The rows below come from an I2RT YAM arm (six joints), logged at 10 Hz.
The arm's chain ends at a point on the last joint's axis. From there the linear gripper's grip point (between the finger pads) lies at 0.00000 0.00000 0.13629 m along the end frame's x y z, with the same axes.
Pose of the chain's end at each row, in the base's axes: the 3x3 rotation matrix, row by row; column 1 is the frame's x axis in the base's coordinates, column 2 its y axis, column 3 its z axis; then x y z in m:
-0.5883 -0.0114 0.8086; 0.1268 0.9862 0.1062; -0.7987 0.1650 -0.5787; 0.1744 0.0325 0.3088
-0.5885 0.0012 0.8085; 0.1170 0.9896 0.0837; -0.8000 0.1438 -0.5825; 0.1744 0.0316 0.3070
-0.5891 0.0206 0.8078; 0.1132 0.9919 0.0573; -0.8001 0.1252 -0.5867; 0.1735 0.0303 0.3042
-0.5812 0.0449 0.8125; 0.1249 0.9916 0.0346; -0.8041 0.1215 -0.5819; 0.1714 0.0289 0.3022
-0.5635 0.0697 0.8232; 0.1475 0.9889 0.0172; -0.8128 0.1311 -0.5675; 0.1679 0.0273 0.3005
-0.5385 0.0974 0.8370; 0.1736 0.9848 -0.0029; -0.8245 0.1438 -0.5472; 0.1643 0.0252 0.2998
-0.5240 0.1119 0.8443; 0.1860 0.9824 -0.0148; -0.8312 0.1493 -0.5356; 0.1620 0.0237 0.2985
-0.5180 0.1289 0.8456; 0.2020 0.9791 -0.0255; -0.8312 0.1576 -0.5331; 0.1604 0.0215 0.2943
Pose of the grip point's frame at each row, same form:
-0.5883 -0.0114 0.8086; 0.1268 0.9862 0.1062; -0.7987 0.1650 -0.5787; 0.2846 0.0470 0.2299
-0.5885 0.0012 0.8085; 0.1170 0.9896 0.0837; -0.8000 0.1438 -0.5825; 0.2846 0.0430 0.2276
-0.5891 0.0206 0.8078; 0.1132 0.9919 0.0573; -0.8001 0.1252 -0.5867; 0.2836 0.0381 0.2242
-0.5812 0.0449 0.8125; 0.1249 0.9916 0.0346; -0.8041 0.1215 -0.5819; 0.2821 0.0336 0.2229
-0.5635 0.0697 0.8232; 0.1475 0.9889 0.0172; -0.8128 0.1311 -0.5675; 0.2801 0.0296 0.2232
-0.5385 0.0974 0.8370; 0.1736 0.9848 -0.0029; -0.8245 0.1438 -0.5472; 0.2784 0.0248 0.2252
-0.5240 0.1119 0.8443; 0.1860 0.9824 -0.0148; -0.8312 0.1493 -0.5356; 0.2771 0.0217 0.2255
-0.5180 0.1289 0.8456; 0.2020 0.9791 -0.0255; -0.8312 0.1576 -0.5331; 0.2756 0.0180 0.2216

